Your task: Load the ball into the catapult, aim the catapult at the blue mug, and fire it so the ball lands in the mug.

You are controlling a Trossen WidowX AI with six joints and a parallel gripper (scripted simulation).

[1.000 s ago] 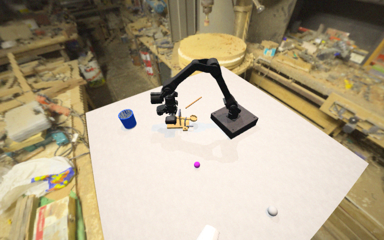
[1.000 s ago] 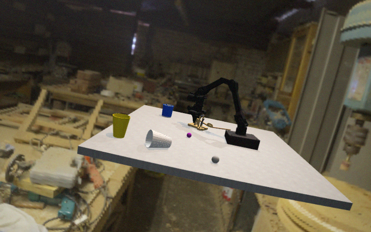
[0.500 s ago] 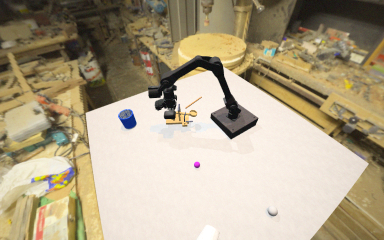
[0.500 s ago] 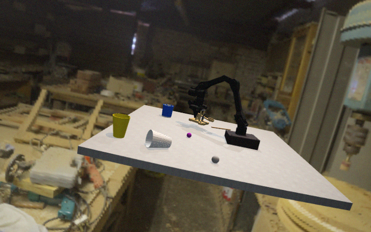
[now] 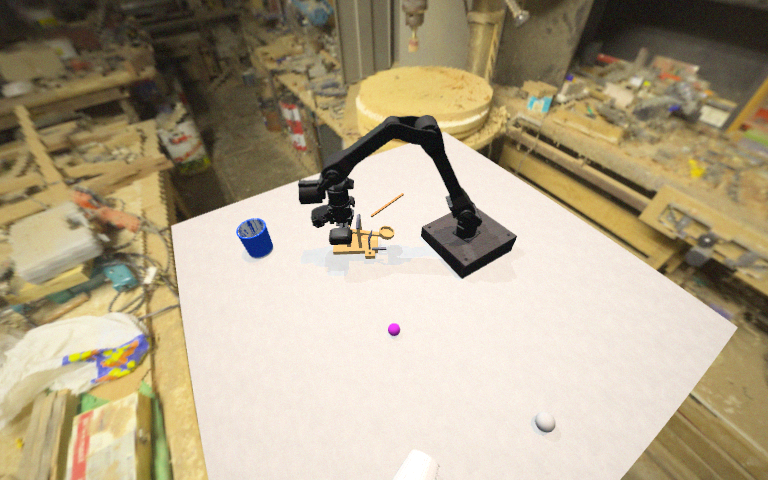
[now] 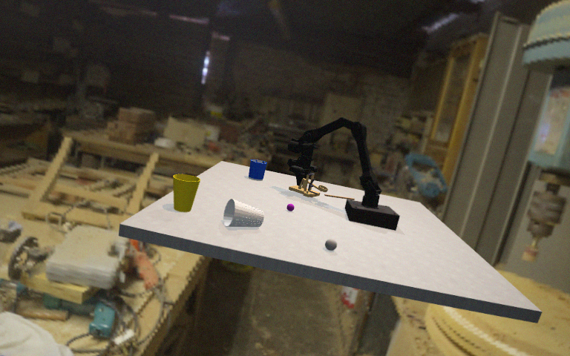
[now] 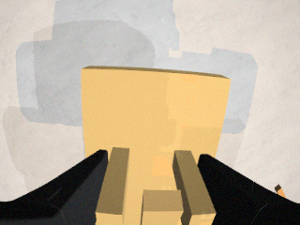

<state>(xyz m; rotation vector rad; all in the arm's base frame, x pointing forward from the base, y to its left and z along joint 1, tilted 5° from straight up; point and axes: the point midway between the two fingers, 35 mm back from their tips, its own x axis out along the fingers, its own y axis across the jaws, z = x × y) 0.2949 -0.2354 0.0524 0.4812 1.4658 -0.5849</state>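
Right now the magenta ball is 32 cm to the left of my gripper tip, 8 cm ahead of it and 3 cm below it. Round my gripper tip: blue mug: 22 cm ahead, 19 cm to the right, 2 cm below; then thin orange stick: 24 cm behind, 8 cm to the right, 5 cm below; then wooden catapult: 6 cm to the left, 4 cm behind, 2 cm above.
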